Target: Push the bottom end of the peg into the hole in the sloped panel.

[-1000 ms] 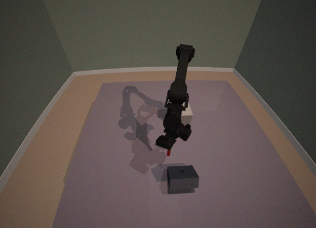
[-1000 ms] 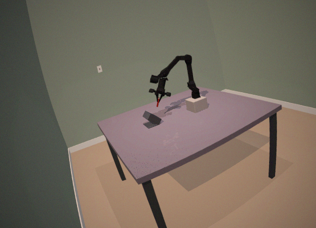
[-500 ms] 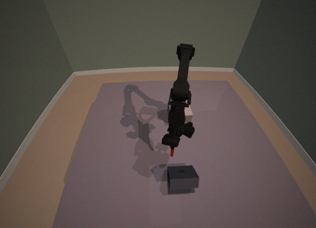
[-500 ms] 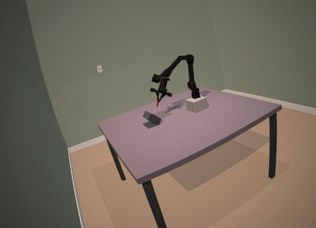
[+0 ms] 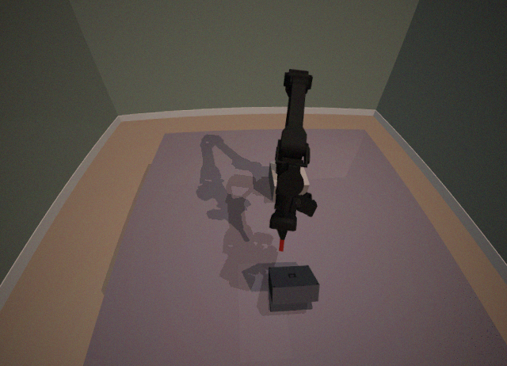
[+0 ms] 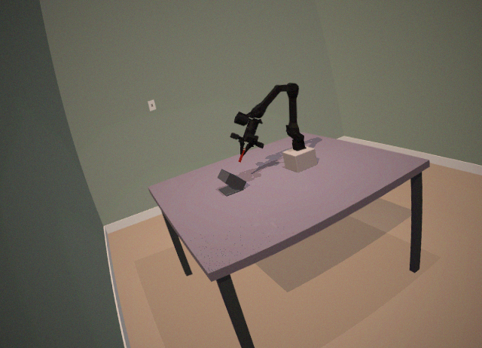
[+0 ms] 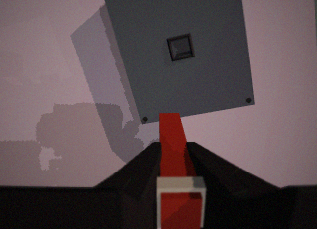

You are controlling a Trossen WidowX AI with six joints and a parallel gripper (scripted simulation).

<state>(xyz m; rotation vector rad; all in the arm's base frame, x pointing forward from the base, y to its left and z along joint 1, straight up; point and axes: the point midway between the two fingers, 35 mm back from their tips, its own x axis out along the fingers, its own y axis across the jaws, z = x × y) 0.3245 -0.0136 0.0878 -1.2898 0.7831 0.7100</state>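
Right now the dark grey sloped panel is 100 mm ahead of my gripper tip, 40 mm to the left of it and 100 mm below it. From my gripper tip the other things lie so: red peg: 10 mm behind, 10 mm above.
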